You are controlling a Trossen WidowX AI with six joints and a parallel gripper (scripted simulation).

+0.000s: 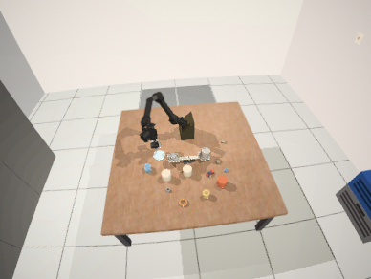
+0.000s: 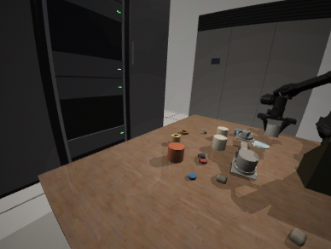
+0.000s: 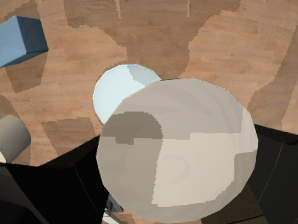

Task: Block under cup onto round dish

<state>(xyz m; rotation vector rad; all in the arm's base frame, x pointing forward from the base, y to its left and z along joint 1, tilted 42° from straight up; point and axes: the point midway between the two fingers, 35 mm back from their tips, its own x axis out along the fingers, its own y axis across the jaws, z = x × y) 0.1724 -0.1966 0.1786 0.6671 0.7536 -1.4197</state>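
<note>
Right now the grey block is 140 mm ahead of my gripper tip and 130 mm to the left of it. From my gripper tip the other things lie so: blue block 170 mm ahead, 80 mm to the right, 70 mm below; round pale blue dish 90 mm below, 40 mm ahead, 20 mm to the left; grey cup 20 mm to the right, 10 mm above.
</note>
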